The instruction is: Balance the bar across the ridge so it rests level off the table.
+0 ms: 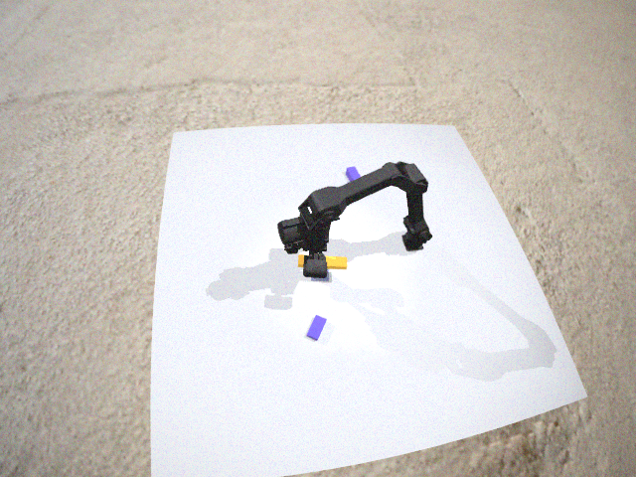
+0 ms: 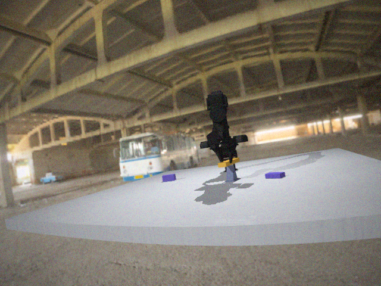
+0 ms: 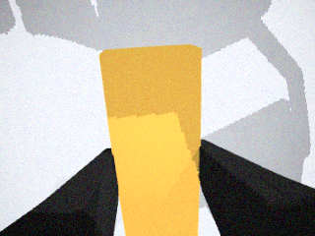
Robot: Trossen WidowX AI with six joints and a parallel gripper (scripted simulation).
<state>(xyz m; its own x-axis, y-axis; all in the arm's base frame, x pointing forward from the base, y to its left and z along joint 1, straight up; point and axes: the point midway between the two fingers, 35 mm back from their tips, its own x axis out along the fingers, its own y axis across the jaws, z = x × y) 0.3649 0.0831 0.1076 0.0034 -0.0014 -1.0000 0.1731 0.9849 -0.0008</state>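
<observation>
Right now my gripper tip is 30 mm past the bar.
</observation>
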